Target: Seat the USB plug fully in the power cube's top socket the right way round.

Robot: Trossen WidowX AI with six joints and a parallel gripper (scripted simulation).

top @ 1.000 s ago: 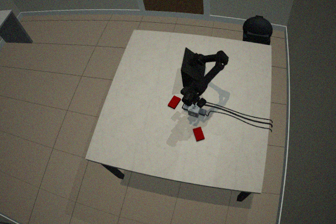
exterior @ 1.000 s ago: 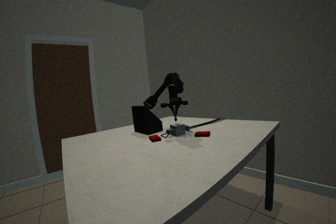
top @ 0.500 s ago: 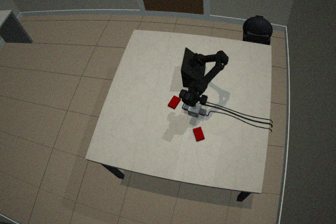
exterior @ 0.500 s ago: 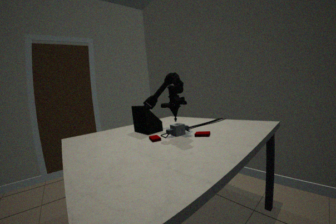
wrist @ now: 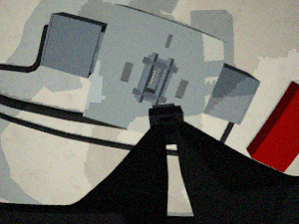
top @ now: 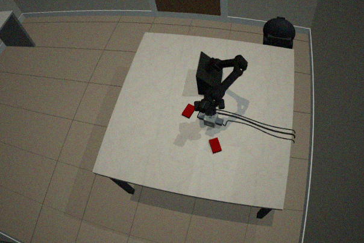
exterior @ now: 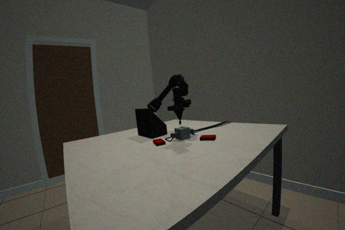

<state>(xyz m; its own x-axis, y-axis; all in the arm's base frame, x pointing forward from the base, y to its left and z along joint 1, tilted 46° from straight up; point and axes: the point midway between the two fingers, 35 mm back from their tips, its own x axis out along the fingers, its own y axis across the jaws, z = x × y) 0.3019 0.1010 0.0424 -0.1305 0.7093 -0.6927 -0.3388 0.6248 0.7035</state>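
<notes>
My gripper tip is 20 mm above the dark USB plug. Also, from my gripper tip: USB socket: 70 mm below.
</notes>
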